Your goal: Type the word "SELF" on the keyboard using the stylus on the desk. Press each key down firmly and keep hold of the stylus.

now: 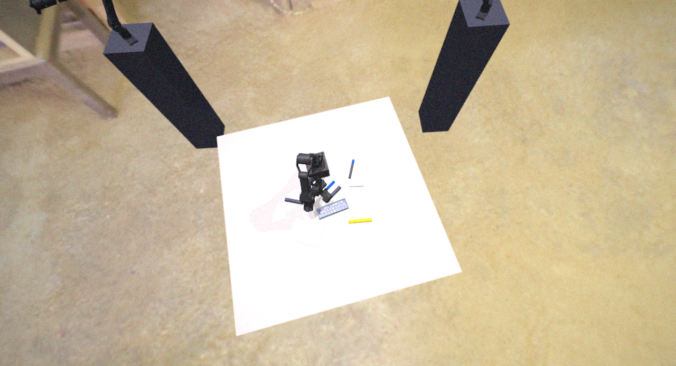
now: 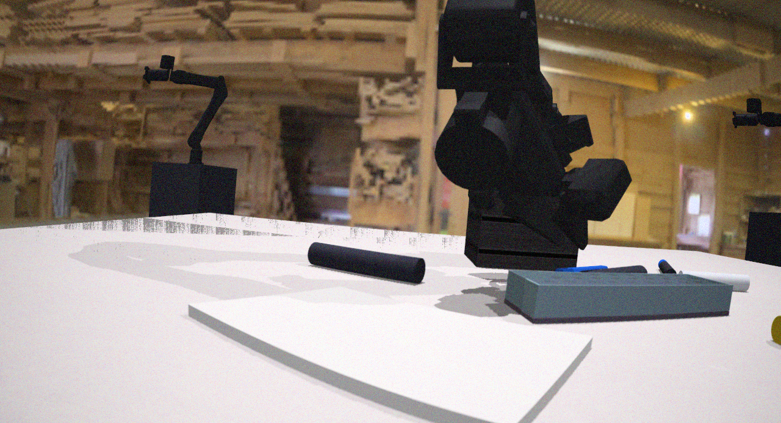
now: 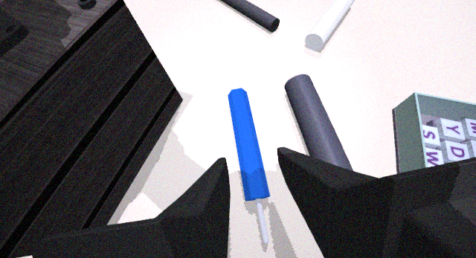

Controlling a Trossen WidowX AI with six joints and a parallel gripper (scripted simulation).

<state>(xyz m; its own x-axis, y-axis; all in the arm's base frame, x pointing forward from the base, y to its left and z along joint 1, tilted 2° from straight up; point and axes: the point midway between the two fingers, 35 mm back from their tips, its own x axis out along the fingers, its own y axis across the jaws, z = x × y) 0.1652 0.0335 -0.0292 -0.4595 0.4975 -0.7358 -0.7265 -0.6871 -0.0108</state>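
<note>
The blue stylus lies 30 mm below my gripper tip. Round my gripper tip: white cylinder (190 mm to the left, 30 mm below, 20 mm behind); then blue-tipped dark pen (180 mm to the left, 160 mm behind, 30 mm below); then yellow cylinder (220 mm ahead, 200 mm to the left, 30 mm below).
</note>
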